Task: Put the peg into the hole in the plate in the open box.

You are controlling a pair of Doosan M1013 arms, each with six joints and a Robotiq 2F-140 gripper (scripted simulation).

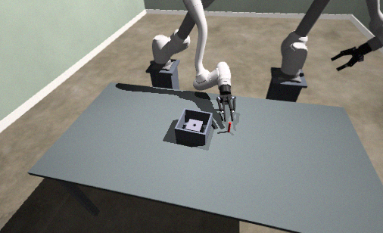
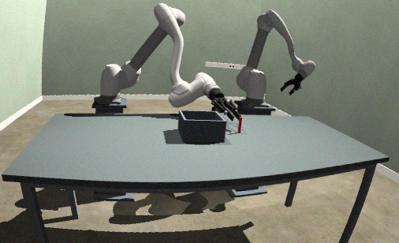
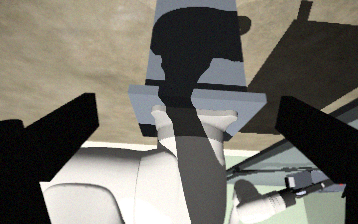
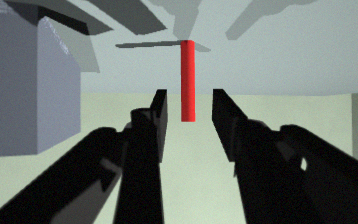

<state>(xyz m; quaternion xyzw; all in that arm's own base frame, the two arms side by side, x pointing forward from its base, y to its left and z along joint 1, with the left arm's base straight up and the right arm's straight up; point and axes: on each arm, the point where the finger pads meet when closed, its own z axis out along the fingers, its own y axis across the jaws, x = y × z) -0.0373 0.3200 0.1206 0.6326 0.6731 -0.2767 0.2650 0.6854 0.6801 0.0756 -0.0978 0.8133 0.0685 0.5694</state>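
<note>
Right now the red peg is 6 cm ahead of my right hand, 2 cm to the left of it and 4 cm below it. Also, from my right hand: pale plate: 10 cm ahead, 20 cm to the right, 3 cm below; then dark box: 10 cm ahead, 20 cm to the right, 5 cm below.
</note>
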